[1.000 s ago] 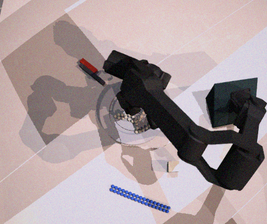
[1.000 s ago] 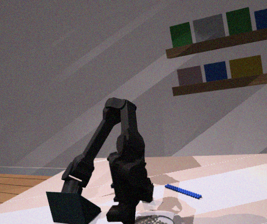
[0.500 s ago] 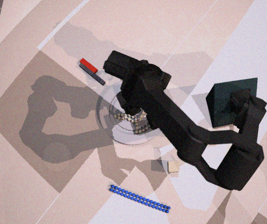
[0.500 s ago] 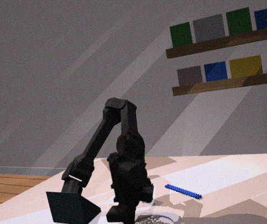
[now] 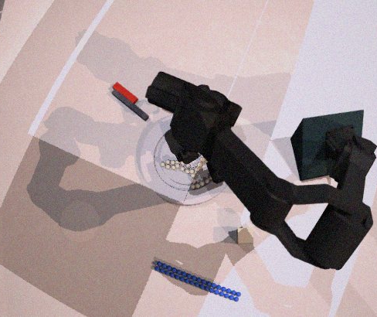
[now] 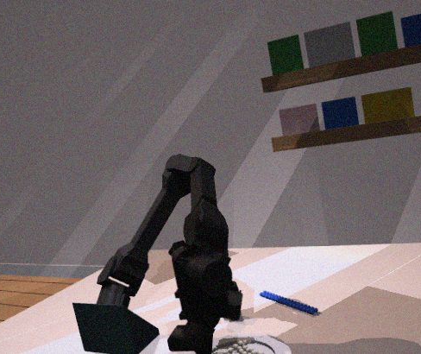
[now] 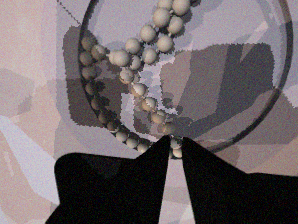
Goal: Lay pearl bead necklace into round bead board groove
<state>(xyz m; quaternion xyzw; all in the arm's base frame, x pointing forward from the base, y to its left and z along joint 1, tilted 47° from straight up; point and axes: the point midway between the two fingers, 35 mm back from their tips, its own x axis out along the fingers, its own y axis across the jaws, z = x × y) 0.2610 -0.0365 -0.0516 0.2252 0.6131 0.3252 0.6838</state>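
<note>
The round bead board is 5 cm ahead of my gripper tip, 1 cm to the left of it and 1 cm below it. From my gripper tip the other things lie so: small beige cube (20 cm to the left, 3 cm behind); then grey block (16 cm ahead, 15 cm to the right, 1 cm below).
</note>
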